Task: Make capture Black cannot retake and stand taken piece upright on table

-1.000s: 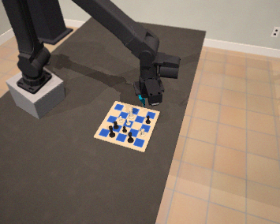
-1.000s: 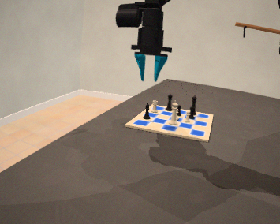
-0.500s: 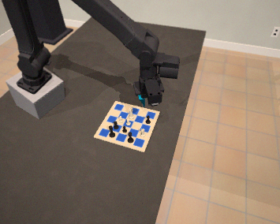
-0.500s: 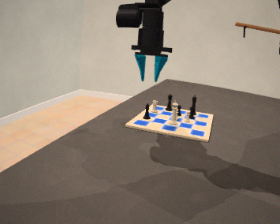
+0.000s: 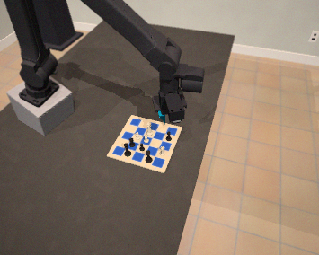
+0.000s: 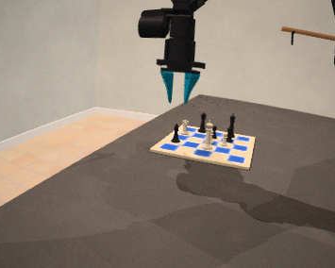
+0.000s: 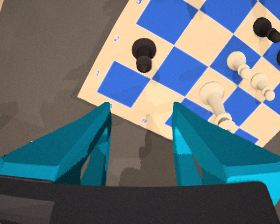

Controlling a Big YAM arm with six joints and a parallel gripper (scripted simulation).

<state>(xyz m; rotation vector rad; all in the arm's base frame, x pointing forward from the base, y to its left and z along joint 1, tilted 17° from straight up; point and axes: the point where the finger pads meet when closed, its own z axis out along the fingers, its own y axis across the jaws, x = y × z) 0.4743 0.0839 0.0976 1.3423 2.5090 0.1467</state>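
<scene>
My gripper is now 8 cm past the tall white piece and 7 cm above it. The rest, counted from my hand: blue-and-cream chessboard 8 cm behind, 4 cm to the right, 10 cm below; tall black piece 11 cm behind, 12 cm to the right, 7 cm below.
</scene>
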